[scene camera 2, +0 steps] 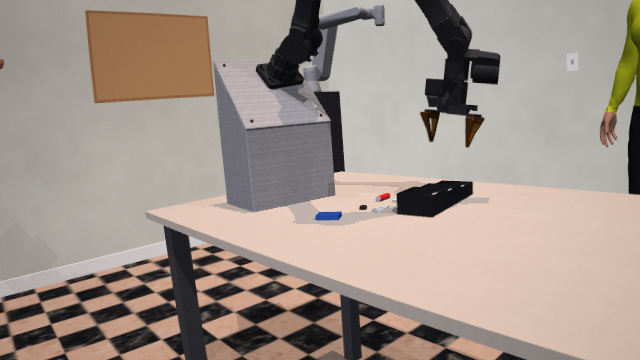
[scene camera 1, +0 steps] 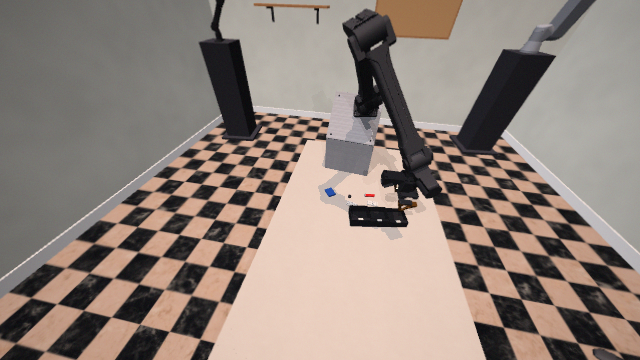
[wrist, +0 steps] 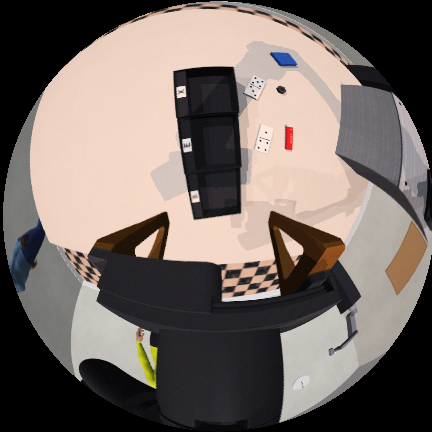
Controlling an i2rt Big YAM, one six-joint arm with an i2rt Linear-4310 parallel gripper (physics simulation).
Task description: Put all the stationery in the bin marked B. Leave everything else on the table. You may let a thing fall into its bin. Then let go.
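Frame: origin at the arm's base, x back, y down, z right, level; centimetres.
Seen in the pictures: gripper, fingertip midpoint: [scene camera 2: 448,144] [scene camera 1: 398,200] [wrist: 218,216]; arm's base, origin of the base link: [scene camera 2: 279,76] [scene camera 1: 365,108].
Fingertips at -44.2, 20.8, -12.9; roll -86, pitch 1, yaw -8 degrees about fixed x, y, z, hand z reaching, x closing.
Observation:
Offsets run from my fingertips to a thing's top centre, as dx, dy, dz. "pt": to the spot under its first point.
A red stick-like piece @[+14.8, +11.9, +8.0] [scene camera 1: 369,195] [scene camera 2: 383,197] [wrist: 289,138], with a pale end in scene camera 2, lies on the table. A flat blue block @[+15.3, +12.4, +28.2] [scene camera 1: 330,192] [scene camera 2: 328,216] [wrist: 283,59] lies farther along. I cannot tell surely what either is. The black bin row has three compartments; two labels read X and E in the wrist view. The third bin @[pt -3.4, +11.3, -2.6] [scene camera 1: 398,224] [wrist: 197,210], at the end nearest the fingers there, has a label too blurred to read surely. My gripper [scene camera 2: 449,143] [wrist: 218,216] is open and empty, high above the table near that end.
Two white dominoes @[+8.1, +12.6, +17.2] [wrist: 255,87] @[+9.7, +12.6, +6.9] [wrist: 264,138] and a small black round piece @[+13.4, +12.5, +18.1] [scene camera 1: 349,196] [scene camera 2: 363,207] [wrist: 281,90] lie between the bins and the grey metal base [scene camera 1: 348,156] [scene camera 2: 292,167] [wrist: 370,130]. A person's arm [scene camera 2: 620,65] shows beyond the table.

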